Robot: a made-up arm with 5 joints.
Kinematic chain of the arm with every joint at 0, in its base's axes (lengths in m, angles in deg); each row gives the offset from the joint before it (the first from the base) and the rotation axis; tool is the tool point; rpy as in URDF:
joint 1: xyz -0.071 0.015 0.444 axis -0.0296 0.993 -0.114
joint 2: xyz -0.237 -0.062 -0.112 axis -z
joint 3: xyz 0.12 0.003 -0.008 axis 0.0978 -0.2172 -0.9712
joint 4: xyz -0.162 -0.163 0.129 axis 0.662 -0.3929 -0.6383
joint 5: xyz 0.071 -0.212 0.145 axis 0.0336 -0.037 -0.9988
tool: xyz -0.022 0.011 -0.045 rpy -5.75 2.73 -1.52
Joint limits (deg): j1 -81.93..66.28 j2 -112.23..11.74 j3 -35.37..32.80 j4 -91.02..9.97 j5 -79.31..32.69
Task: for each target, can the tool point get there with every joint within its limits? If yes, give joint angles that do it. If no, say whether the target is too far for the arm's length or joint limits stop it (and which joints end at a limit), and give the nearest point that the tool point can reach.
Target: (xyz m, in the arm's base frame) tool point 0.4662 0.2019 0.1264
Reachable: no: joint limits stop it (at a limit: joint 3, joint 4, joint 5) | nearest point 0.1346 0.1096 0.3194 | short by 0.395 m
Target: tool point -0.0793 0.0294 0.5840
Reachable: yes | joints 8.22 -81.54 7.66 -56.61 17.51
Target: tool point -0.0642 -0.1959 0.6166
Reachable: yes | joints -37.10 -34.44 -21.00 -14.52 23.60
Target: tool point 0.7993 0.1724 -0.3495
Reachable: no: too far | nearest point 0.1234 0.0517 0.2848 | short by 0.935 m
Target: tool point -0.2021 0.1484 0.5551
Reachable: yes | joints -24.82 -93.32 -5.17 -62.75 -68.71
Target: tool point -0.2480 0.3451 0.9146
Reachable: no: joint limits stop it (at a limit: joint 2, joint 3, joint 5) | nearest point -0.1811 0.2488 0.7310 | short by 0.218 m
